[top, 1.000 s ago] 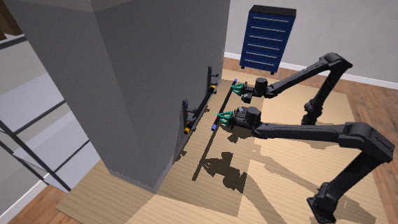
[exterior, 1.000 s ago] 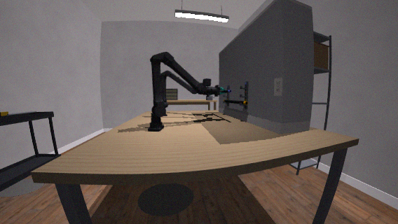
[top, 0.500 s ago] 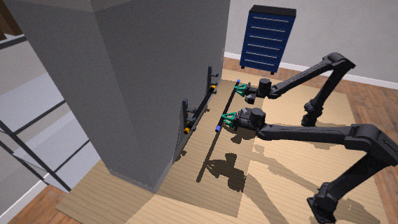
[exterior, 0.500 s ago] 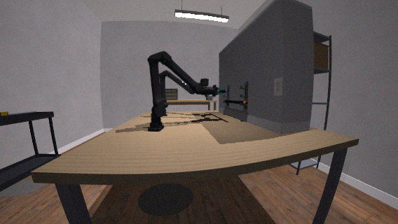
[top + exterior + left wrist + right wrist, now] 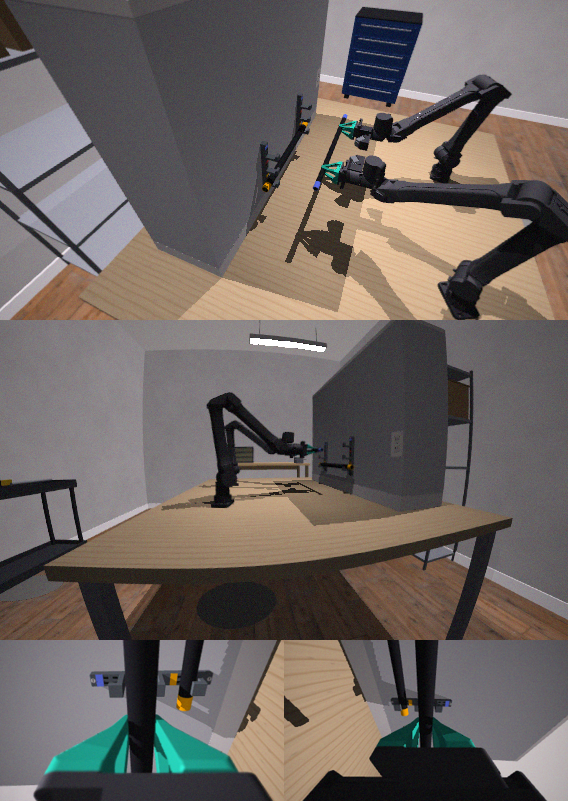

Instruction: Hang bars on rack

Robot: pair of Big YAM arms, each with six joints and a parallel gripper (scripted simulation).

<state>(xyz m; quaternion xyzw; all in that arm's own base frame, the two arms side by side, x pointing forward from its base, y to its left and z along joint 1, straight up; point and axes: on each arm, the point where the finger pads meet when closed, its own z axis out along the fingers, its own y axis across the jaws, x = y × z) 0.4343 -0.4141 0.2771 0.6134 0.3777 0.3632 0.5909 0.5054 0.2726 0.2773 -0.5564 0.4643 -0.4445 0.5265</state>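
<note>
The blue-ended bar is 1 cm behind my left hand and 15 cm to the right of it. Also, from my left hand: orange-ended bar (20 cm ahead, 16 cm to the right, 10 cm below); grey wall block (38 cm ahead, 19 cm to the right, 17 cm above).
</note>
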